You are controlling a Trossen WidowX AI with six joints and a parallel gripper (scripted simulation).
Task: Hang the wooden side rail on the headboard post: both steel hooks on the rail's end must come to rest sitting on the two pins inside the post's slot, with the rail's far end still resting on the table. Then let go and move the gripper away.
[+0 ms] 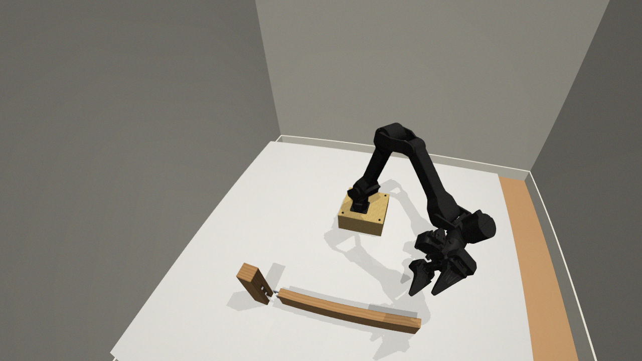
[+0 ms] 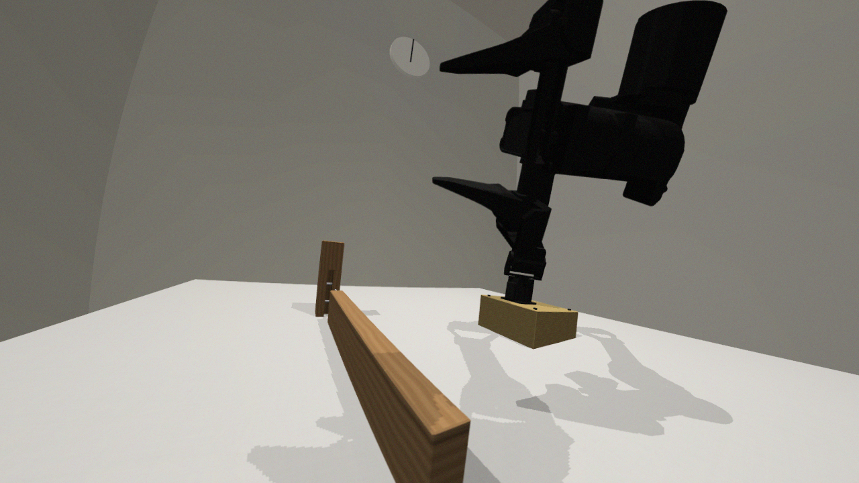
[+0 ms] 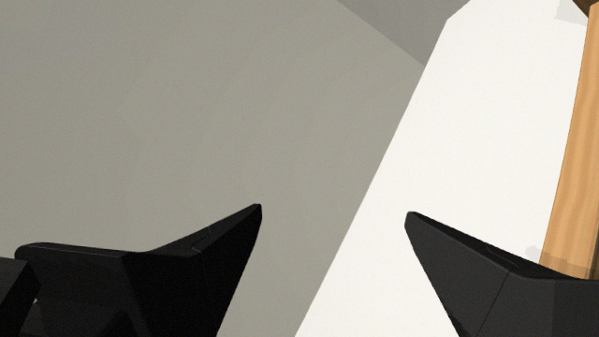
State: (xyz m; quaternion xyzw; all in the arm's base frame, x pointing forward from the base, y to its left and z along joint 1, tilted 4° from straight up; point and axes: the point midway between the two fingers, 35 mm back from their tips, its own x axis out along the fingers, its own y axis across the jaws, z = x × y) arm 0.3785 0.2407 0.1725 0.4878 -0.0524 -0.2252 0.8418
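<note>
Now: the wooden headboard post 2 cm ahead of my gripper tip, 45 cm to the right of it and 18 cm below it.
</note>
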